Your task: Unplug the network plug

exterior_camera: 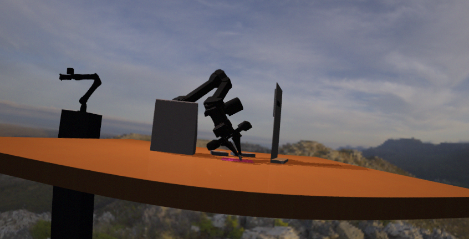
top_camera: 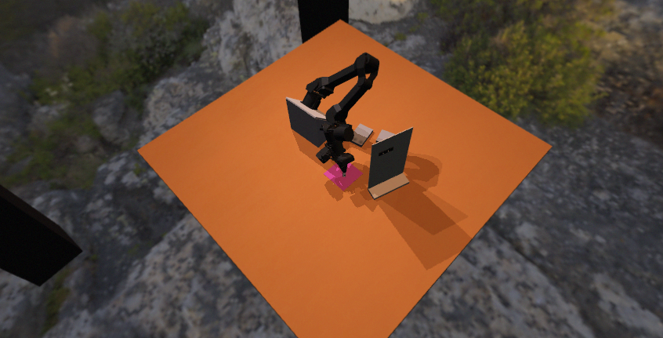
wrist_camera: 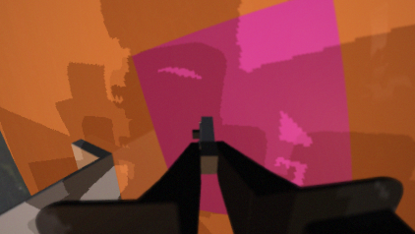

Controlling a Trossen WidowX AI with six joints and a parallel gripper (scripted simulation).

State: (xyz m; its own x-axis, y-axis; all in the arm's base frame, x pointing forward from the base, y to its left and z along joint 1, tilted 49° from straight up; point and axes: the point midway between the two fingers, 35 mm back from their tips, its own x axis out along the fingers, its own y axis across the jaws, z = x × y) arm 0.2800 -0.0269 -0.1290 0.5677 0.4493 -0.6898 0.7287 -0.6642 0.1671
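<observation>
Now: gripper tip 1 cm past the magenta marked square and 2 cm above it. The rest, counted from my gripper tip: grey network plug right at my gripper tip; then pale socket panel 16 cm ahead, 6 cm to the left, 13 cm above.
</observation>
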